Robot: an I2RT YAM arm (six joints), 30 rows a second.
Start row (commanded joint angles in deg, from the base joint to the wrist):
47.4, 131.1, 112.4, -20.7, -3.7, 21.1
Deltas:
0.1, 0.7, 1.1, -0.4, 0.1, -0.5
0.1, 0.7, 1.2, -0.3, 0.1, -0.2
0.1, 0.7, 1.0, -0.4, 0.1, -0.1
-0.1, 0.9, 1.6, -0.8, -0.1, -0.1
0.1, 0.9, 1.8, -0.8, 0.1, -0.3
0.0, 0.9, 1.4, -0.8, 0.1, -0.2
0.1, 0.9, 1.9, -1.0, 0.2, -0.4
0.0, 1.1, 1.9, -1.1, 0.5, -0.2
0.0, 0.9, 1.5, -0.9, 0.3, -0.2
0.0, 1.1, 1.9, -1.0, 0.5, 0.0
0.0, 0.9, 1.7, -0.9, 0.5, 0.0
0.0, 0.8, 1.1, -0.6, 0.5, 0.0
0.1, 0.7, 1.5, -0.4, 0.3, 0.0
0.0, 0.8, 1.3, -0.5, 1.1, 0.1
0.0, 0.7, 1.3, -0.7, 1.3, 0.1
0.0, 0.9, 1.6, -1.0, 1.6, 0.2
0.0, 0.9, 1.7, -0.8, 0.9, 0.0
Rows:
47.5, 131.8, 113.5, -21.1, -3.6, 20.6
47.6, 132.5, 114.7, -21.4, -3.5, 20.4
47.7, 133.2, 115.7, -21.8, -3.4, 20.3
47.6, 134.1, 117.3, -22.6, -3.5, 20.2
47.7, 135.0, 119.1, -23.4, -3.4, 19.9
47.7, 135.9, 120.5, -24.2, -3.3, 19.7
47.8, 136.8, 122.4, -25.2, -3.1, 19.3
47.8, 137.9, 124.3, -26.3, -2.6, 19.1
47.8, 138.8, 125.8, -27.2, -2.3, 18.9
47.8, 139.9, 127.7, -28.2, -1.8, 18.9
47.8, 140.8, 129.4, -29.1, -1.3, 18.9
47.8, 141.6, 130.5, -29.7, -0.8, 18.9
47.9, 142.3, 132.0, -30.1, -0.5, 18.9
47.9, 143.1, 133.3, -30.6, 0.6, 19.0
47.9, 143.8, 134.6, -31.3, 1.9, 19.1
47.9, 144.7, 136.2, -32.3, 3.5, 19.3
47.9, 145.6, 137.9, -33.1, 4.4, 19.3

